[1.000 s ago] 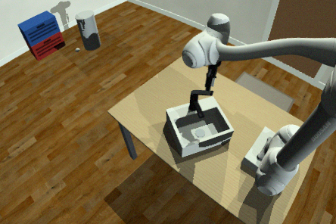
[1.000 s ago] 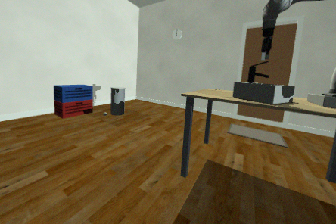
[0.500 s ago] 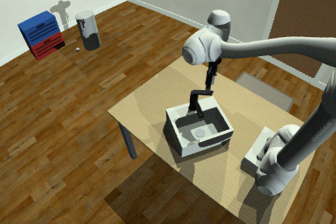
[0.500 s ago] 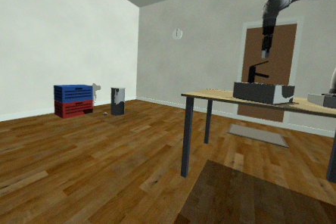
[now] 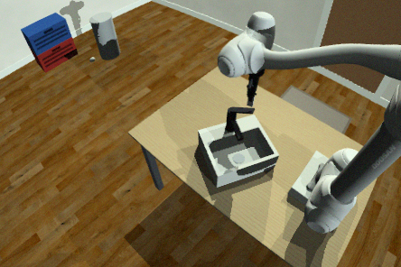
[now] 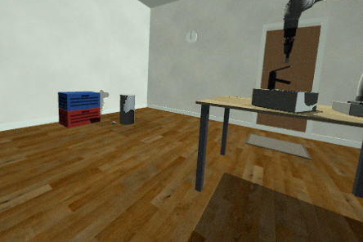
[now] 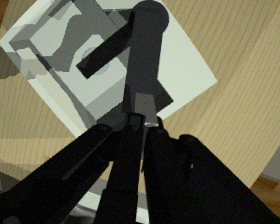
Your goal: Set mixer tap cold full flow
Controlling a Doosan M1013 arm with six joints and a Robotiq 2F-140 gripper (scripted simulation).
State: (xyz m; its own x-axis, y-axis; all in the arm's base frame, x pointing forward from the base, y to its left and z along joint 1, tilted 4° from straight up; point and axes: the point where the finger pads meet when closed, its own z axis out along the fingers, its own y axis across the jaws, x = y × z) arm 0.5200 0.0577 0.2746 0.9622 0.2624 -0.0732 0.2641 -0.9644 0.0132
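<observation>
The lever is 3 cm ahead of my hand, 1 cm to the left of it and 8 cm below it. Also, from my hand: white sink basin (2 cm behind, 8 cm to the left, 33 cm below).
</observation>
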